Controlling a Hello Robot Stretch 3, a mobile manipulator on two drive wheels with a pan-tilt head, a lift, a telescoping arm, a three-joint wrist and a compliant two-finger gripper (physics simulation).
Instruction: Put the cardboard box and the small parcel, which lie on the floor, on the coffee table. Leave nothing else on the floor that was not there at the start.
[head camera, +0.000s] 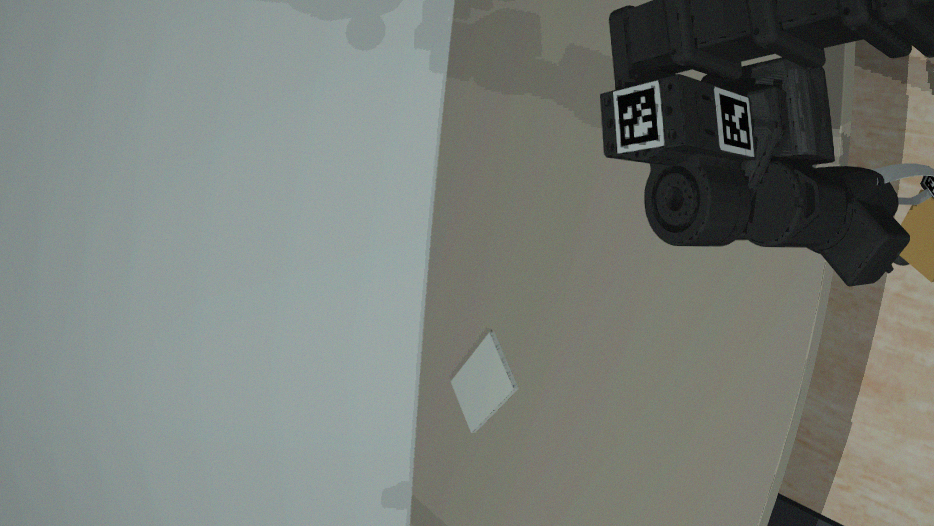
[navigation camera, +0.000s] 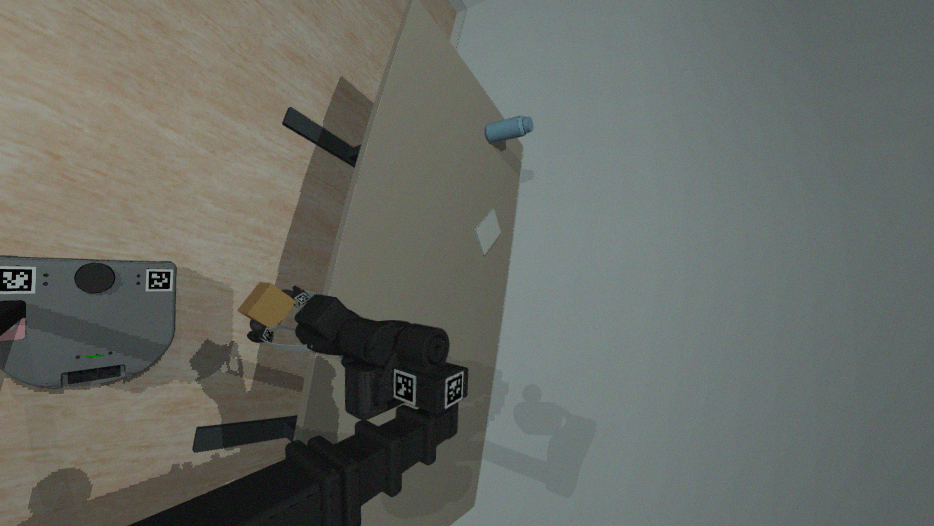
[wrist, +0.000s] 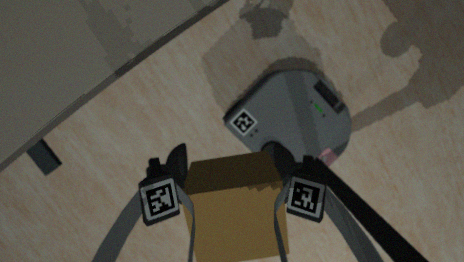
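Observation:
My gripper is shut on the cardboard box, an orange-brown box held between the two fingertips. In the navigation view, box and fingertips are just off the long edge of the coffee table, over the floor side, while the wrist is above the table top. In the head view the fingers are mostly cut off at the right edge. I see no second parcel on the floor in these views.
A white flat square and a blue bottle are on the table by the pale wall. Dark table legs reach out below. My grey base is on the wooden floor.

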